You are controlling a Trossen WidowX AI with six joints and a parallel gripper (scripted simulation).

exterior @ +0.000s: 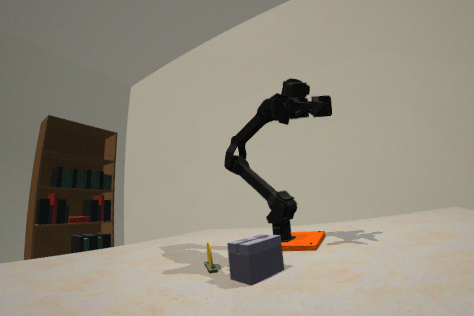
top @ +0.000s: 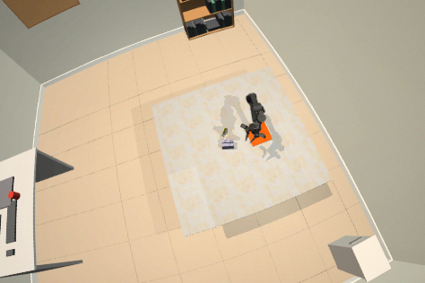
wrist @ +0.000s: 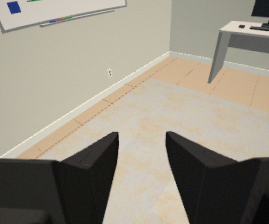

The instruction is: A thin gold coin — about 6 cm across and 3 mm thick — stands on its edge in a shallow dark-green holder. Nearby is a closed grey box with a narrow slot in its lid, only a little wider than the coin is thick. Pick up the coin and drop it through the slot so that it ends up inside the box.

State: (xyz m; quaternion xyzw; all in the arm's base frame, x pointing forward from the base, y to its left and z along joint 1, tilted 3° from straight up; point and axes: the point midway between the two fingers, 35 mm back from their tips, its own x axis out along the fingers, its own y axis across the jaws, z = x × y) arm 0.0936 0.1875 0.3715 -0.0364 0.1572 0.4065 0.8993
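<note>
The thin gold coin is 14 cm ahead of my gripper tip, 28 cm to the right of it and 34 cm below it.
</note>
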